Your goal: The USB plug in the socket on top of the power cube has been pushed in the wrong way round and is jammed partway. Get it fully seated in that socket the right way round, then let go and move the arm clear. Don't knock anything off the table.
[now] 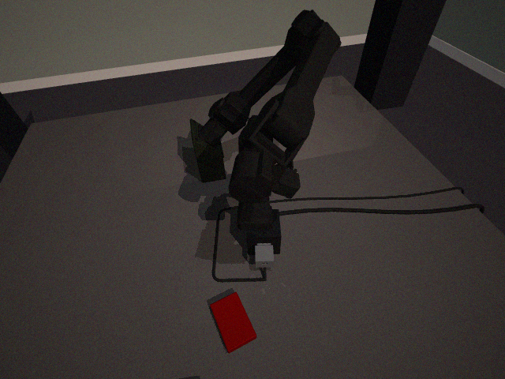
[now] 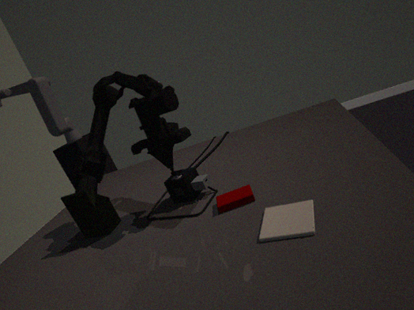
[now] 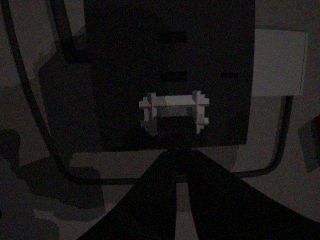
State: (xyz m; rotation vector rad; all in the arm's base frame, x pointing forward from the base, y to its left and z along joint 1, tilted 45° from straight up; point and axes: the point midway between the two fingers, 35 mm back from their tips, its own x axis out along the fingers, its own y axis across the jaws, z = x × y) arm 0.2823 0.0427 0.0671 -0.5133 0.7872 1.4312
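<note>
Right now my gripper tip is 2 cm above the USB plug. Round my gripper tip: white flat pad (31 cm ahead, 20 cm to the right, 11 cm below); then red block (18 cm ahead, 10 cm below, 8 cm to the right).
</note>
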